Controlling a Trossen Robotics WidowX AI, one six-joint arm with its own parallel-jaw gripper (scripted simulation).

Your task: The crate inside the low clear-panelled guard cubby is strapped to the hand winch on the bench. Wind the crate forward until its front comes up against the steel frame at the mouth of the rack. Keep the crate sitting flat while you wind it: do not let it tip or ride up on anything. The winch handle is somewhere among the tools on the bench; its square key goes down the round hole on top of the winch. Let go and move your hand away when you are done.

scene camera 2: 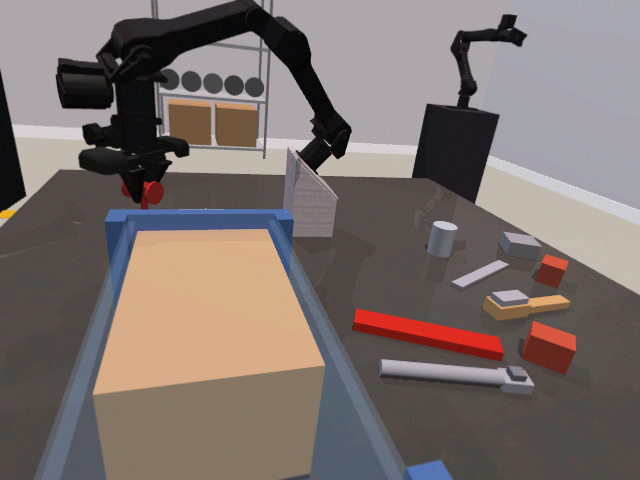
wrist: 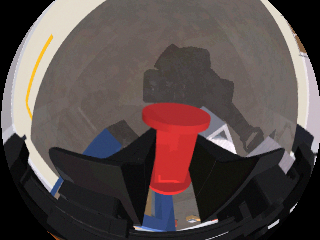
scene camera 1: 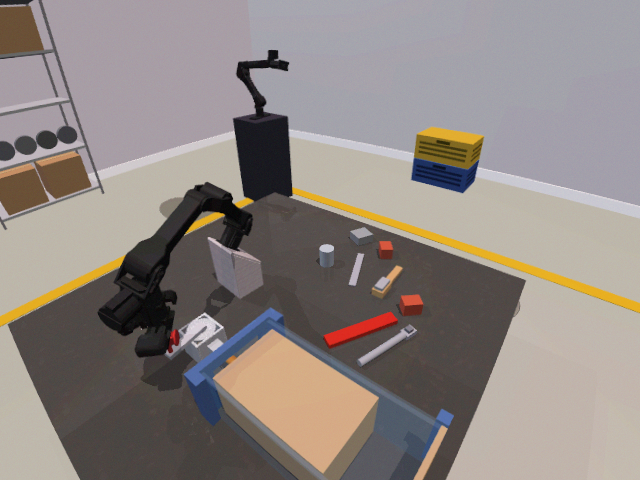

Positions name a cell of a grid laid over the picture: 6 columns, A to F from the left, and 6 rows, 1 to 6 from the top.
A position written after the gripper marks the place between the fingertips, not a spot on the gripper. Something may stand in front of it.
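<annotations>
Gripper: scene camera 1 (B5), scene camera 2 (B3), wrist view (D4). Red bar: scene camera 1 (D5), scene camera 2 (E5).
</annotations>
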